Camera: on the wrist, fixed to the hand. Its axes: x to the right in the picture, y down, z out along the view.
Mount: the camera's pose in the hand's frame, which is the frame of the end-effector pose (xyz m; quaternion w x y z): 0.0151 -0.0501 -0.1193 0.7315 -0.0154 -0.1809 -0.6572
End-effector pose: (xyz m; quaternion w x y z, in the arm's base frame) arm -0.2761 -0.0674 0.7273 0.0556 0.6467 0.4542 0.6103
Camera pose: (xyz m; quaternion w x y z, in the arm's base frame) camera -0.4047 -0.0859 0.7368 0.5339 0.2841 0.7378 0.2999
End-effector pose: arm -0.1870 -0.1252 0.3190 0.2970 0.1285 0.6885 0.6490
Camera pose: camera -0.2572 -0.2205 0.2645 0.7703 -0.2457 0.5244 0.2669
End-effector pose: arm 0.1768 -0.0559 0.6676 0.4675 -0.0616 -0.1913 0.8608
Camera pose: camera 0.2416 0.0136 0.5784 0.8722 0.2292 -0.2783 0.3306
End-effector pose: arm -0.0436 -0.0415 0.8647 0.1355 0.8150 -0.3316 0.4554
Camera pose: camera -0.0827 0.0518 0.9468 0.3510 0.8944 0.2615 0.0915
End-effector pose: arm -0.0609 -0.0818 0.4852 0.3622 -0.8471 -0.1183 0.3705
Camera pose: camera 0.0381 -0.1019 0.5674 0.4740 -0.4805 -0.7145 0.1844
